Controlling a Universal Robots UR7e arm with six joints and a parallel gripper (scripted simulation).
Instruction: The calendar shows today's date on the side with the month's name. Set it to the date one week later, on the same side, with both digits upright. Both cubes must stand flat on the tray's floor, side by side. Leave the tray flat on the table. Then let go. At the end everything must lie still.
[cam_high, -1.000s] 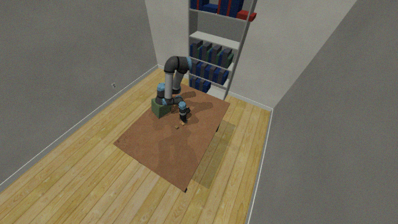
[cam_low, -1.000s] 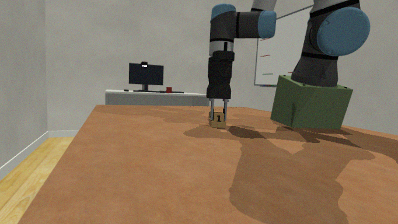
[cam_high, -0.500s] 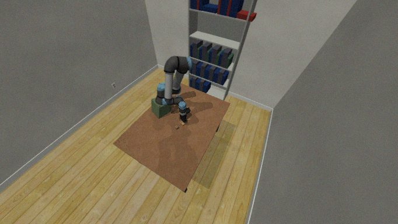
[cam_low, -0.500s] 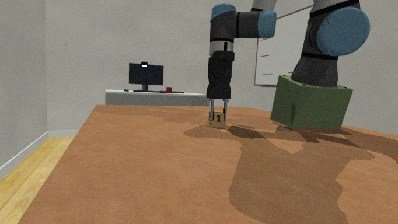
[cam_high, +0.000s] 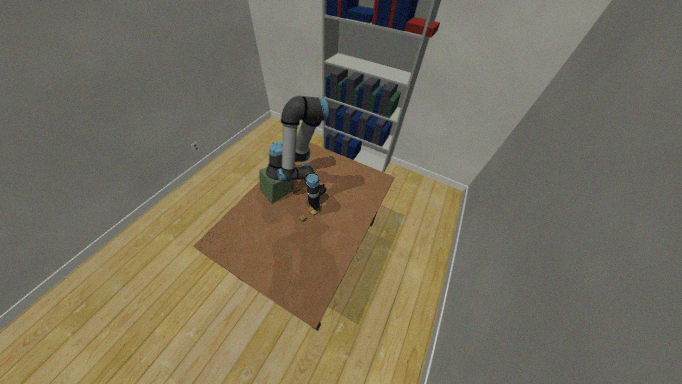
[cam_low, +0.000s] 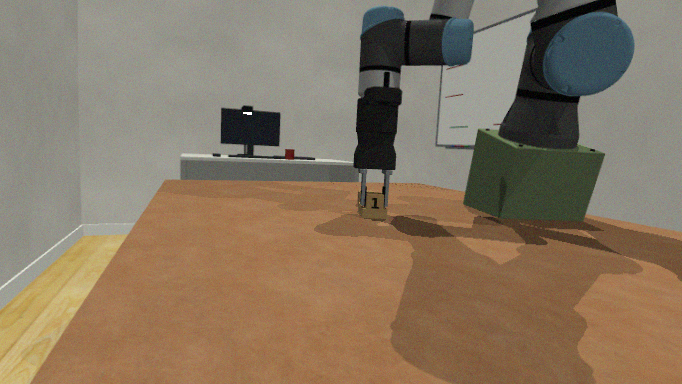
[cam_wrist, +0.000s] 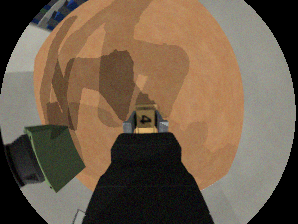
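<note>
The wooden tray lies 30 mm below my hand, 20 mm to the right of it and 10 mm behind it.
</note>
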